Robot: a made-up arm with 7 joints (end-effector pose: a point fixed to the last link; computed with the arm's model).
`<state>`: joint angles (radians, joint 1 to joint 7).
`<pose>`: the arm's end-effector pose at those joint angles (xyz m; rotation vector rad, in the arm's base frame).
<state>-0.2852 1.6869 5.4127 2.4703 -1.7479 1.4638 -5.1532</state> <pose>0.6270 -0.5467 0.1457 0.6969 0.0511 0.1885</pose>
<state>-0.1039 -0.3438 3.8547 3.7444 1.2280 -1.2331 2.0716</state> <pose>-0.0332 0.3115 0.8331 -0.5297 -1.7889 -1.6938</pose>
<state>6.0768 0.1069 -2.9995 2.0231 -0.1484 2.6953 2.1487</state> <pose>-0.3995 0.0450 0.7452 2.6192 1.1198 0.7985</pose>
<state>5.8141 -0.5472 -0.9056 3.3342 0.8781 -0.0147 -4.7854</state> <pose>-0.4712 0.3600 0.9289 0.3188 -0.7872 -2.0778</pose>
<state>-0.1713 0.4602 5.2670 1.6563 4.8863 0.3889 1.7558</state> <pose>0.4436 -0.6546 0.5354 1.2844 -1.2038 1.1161</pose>
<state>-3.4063 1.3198 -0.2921 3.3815 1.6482 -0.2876 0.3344</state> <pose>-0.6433 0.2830 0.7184 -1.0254 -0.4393 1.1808</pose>
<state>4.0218 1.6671 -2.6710 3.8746 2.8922 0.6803 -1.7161</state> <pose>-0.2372 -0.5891 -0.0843 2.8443 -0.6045 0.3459</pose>
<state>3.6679 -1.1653 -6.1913 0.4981 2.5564 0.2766 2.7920</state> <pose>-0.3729 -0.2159 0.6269 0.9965 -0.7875 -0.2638</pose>
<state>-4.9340 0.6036 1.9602 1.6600 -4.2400 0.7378 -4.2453</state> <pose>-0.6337 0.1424 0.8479 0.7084 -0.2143 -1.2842</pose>
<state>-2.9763 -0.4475 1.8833 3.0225 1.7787 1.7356 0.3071</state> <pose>0.4708 0.1195 1.0046 -2.2481 -0.1190 -0.9728</pose>
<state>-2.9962 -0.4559 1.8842 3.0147 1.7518 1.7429 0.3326</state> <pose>0.4825 0.1040 0.9977 -2.2736 -0.0385 -0.9628</pose>
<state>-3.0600 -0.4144 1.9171 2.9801 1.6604 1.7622 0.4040</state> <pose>0.4742 0.0470 1.0087 -2.2811 0.1791 -0.9915</pose>
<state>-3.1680 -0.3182 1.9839 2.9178 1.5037 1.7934 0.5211</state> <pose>0.4313 -0.0442 1.0339 -2.2291 0.5303 -1.0487</pose>
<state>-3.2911 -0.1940 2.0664 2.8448 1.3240 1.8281 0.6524</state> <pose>0.3572 -0.1308 1.0583 -2.1001 0.9042 -1.1027</pose>
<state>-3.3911 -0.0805 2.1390 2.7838 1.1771 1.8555 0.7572</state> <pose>0.2811 -0.1823 1.0738 -1.9503 1.1746 -1.1399</pose>
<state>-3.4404 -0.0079 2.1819 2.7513 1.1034 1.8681 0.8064</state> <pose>0.2323 -0.1975 1.0831 -1.8605 1.2818 -1.1665</pose>
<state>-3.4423 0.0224 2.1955 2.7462 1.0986 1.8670 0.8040</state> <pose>0.2141 -0.1915 1.0904 -1.8475 1.2562 -1.1892</pose>
